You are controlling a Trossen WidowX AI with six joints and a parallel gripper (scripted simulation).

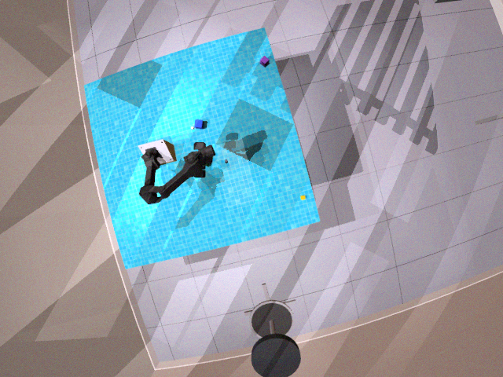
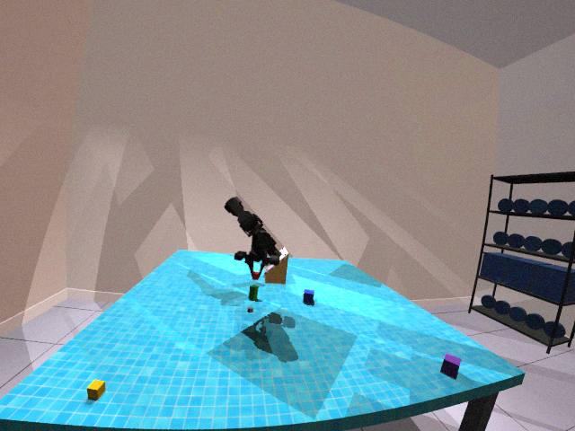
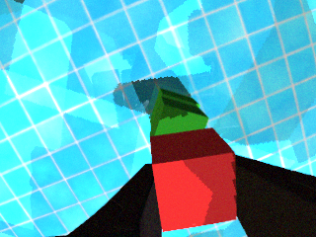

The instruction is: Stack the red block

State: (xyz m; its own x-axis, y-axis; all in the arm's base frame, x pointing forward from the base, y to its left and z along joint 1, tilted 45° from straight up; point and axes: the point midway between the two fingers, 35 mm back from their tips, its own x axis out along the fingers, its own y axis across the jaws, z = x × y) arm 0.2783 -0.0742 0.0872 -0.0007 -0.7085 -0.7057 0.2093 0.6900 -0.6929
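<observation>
My gripper tip is 12 cm short of the small dark item, 1 cm to the left of it and 9 cm above it. Also, from my gripper tip: yellow block 53 cm ahead, 32 cm to the right, 8 cm below; blue block 24 cm to the left, 7 cm below; red block 1 cm above.
</observation>
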